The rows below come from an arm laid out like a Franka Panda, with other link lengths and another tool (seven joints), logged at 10 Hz.
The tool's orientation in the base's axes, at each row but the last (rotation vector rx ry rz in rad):
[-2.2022 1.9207 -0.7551]
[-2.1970 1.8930 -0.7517]
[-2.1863 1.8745 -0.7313]
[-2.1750 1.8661 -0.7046]
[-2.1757 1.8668 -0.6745]
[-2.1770 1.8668 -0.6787]
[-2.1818 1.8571 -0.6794]
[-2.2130 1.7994 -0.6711]
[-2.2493 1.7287 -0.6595]
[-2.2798 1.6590 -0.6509]
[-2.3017 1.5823 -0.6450]
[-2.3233 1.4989 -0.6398]
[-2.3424 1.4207 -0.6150]
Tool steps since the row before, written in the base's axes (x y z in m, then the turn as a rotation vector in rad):
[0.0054 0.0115 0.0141 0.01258 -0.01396 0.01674]
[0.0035 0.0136 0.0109 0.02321 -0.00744 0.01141]
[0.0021 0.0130 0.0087 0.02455 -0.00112 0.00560]
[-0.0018 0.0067 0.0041 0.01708 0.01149 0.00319]
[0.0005 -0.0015 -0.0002 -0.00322 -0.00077 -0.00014]
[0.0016 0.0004 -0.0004 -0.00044 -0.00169 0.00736]
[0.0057 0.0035 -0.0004 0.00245 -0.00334 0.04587]
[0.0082 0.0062 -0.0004 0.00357 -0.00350 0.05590]
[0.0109 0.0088 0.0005 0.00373 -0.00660 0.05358]
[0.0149 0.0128 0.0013 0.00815 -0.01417 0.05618]
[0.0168 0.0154 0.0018 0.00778 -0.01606 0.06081]
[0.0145 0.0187 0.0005 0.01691 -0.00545 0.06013]
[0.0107 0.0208 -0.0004 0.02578 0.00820 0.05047]
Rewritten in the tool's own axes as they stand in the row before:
[-0.0066 -0.0127 -0.0125 0.01898 -0.01548 -0.00579]
[-0.0098 -0.0104 -0.0107 0.01213 -0.02391 0.00232]
[-0.0101 -0.0082 -0.0089 0.00469 -0.02381 0.00681]
[-0.0057 -0.0015 -0.0055 -0.00879 -0.01858 0.00339]
[0.0015 -0.0001 0.0006 0.00040 0.00305 -0.00124]
[-0.0003 -0.0013 0.0010 0.00318 -0.00248 -0.00640]
[-0.0029 -0.0055 0.0025 0.01337 -0.02139 -0.03854]
[-0.0048 -0.0084 0.0035 0.01583 -0.02670 -0.04676]
[-0.0061 -0.0120 0.0040 0.01834 -0.02496 -0.04437]
[-0.0081 -0.0171 0.0054 0.02715 -0.02737 -0.04401]
[-0.0089 -0.0200 0.0065 0.02975 -0.02852 -0.04815]
[-0.0118 -0.0192 0.0073 0.02318 -0.03963 -0.04270]
[-0.0143 -0.0171 0.0071 0.01279 -0.04765 -0.02906]

